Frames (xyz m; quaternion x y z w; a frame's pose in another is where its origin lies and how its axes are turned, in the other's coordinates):
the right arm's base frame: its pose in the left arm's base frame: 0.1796 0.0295 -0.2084 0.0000 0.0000 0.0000 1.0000
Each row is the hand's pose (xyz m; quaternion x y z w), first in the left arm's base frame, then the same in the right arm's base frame.
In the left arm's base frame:
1: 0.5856 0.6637 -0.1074 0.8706 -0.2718 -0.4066 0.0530
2: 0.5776 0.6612 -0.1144 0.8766 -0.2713 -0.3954 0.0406
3: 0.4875 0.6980 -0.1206 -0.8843 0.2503 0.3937 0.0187
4: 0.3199 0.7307 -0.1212 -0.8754 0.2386 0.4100 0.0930
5: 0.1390 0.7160 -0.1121 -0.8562 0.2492 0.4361 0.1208
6: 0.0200 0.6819 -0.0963 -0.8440 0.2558 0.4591 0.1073
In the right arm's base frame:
1: 0.4060 0.6342 0.1010 0.8706 -0.2718 -0.4066 0.0530
2: 0.3980 0.6317 0.0940 0.8766 -0.2713 -0.3954 0.0406
3: 0.3079 0.6685 0.0878 -0.8843 0.2503 0.3937 0.0187
4: 0.1403 0.7012 0.0872 -0.8754 0.2386 0.4100 0.0930
5: -0.0406 0.6865 0.0963 -0.8562 0.2492 0.4361 0.1208
6: -0.1596 0.6524 0.1121 -0.8440 0.2558 0.4591 0.1073

